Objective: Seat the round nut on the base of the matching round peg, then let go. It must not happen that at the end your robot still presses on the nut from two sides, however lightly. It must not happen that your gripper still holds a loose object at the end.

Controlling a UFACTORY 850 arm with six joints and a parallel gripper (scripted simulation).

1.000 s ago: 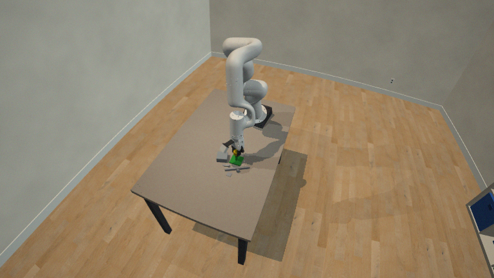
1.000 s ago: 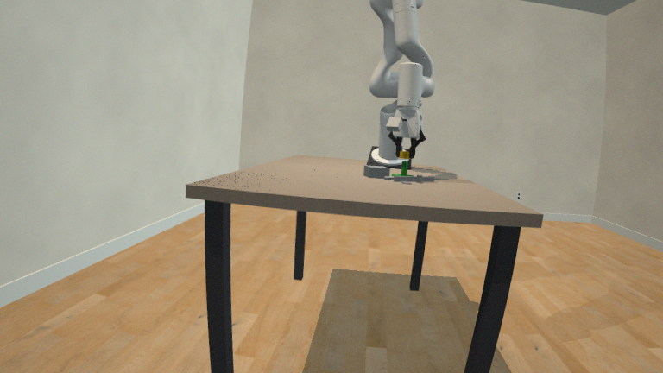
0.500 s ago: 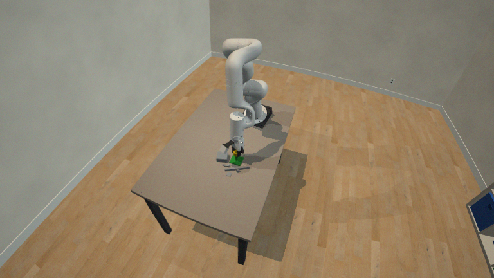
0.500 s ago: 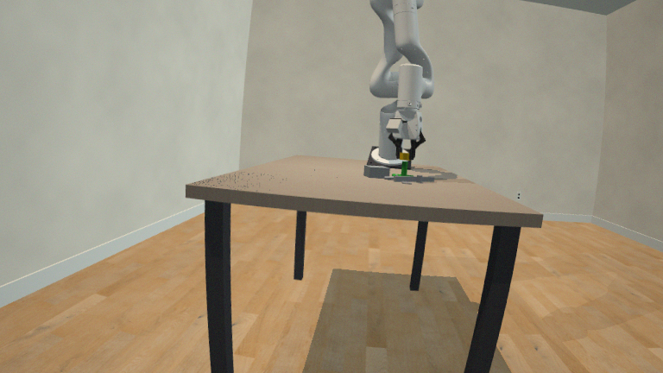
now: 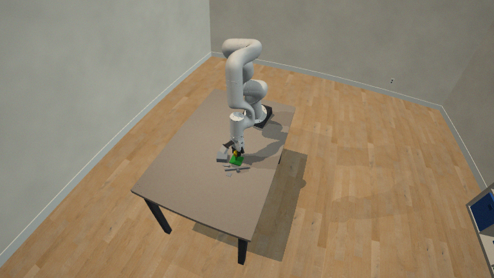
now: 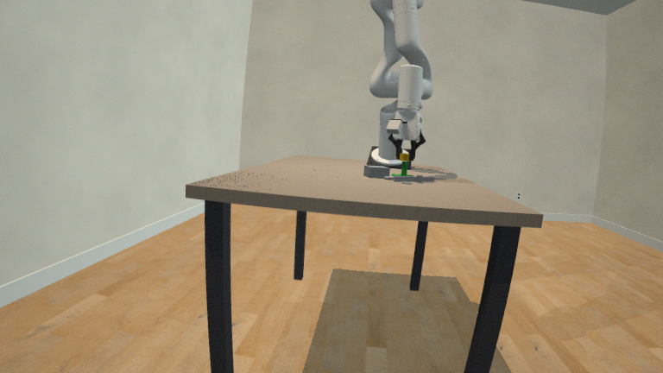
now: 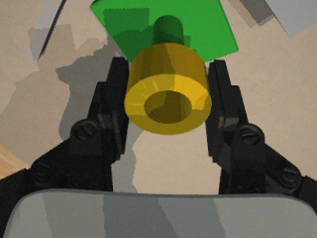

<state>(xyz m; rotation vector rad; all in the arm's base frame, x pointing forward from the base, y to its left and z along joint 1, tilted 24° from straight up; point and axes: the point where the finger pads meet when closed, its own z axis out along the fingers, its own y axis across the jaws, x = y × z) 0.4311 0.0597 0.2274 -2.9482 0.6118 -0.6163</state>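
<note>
The grey block lies 30 mm ahead of my hand, 100 mm to the right of it and 70 mm below it.
</note>
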